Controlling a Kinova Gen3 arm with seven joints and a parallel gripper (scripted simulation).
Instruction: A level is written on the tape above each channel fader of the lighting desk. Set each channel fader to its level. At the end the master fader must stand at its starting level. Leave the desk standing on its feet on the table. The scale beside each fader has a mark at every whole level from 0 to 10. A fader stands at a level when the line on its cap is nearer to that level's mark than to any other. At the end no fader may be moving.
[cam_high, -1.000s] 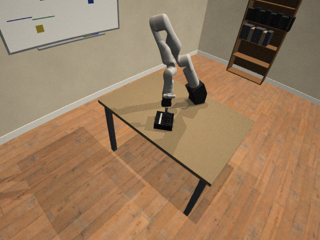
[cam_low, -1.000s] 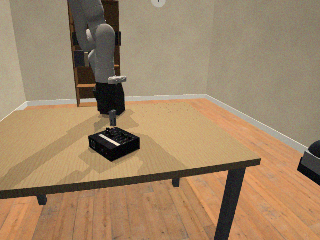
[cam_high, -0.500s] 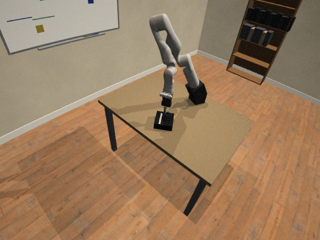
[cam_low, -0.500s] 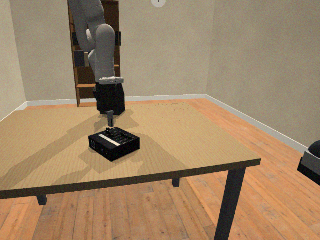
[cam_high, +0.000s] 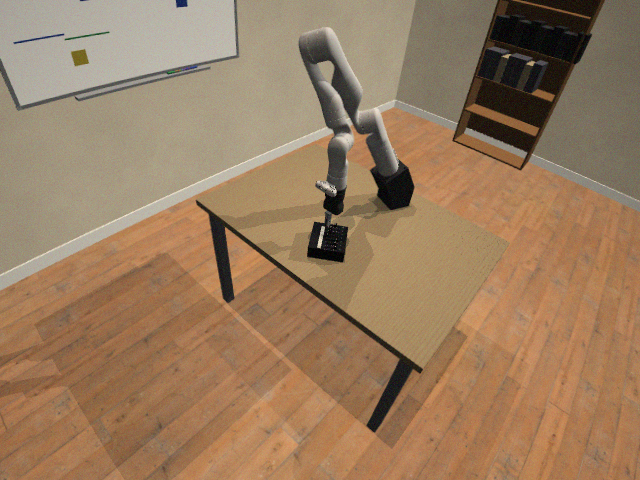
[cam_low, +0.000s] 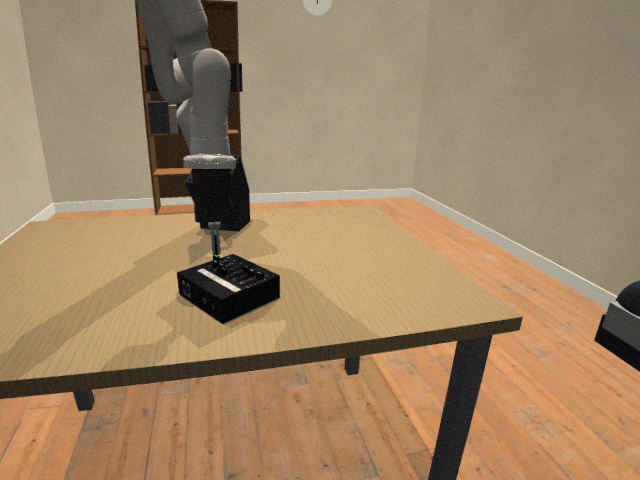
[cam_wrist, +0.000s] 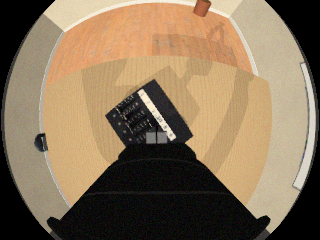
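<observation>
The fader lies 30 mm behind my hand and 50 mm below it.
</observation>
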